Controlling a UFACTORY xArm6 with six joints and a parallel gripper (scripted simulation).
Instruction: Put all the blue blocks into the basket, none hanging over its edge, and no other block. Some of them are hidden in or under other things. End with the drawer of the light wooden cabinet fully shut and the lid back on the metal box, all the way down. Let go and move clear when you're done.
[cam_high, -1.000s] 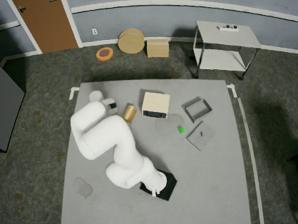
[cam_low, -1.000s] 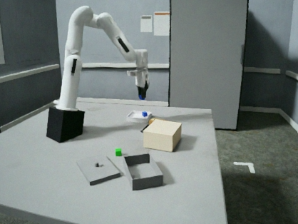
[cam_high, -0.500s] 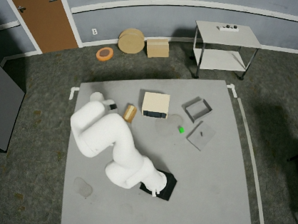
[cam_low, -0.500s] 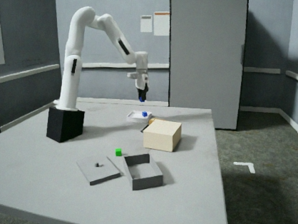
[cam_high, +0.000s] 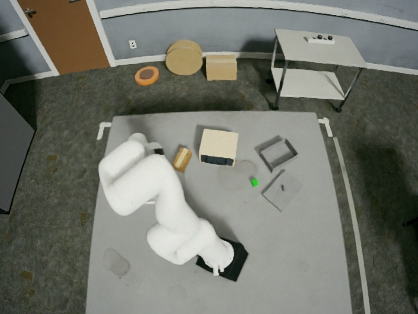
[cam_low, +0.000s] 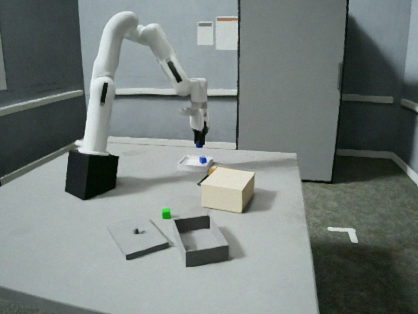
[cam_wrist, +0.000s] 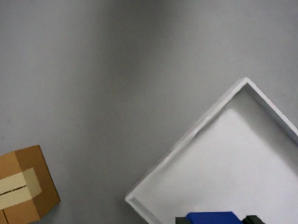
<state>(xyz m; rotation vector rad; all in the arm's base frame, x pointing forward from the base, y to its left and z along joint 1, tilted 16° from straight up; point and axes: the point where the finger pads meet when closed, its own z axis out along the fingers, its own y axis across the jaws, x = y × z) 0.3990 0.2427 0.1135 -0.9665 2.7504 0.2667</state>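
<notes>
The white basket lies 30 mm behind my hand, 40 mm to the left of it and 130 mm below it. Round my hand: light wooden cabinet 150 mm ahead, 330 mm to the right, 100 mm below; brown box 120 mm ahead, 130 mm to the right, 110 mm below; dark-rimmed drawer 140 mm ahead, 320 mm to the right, 100 mm below.
</notes>
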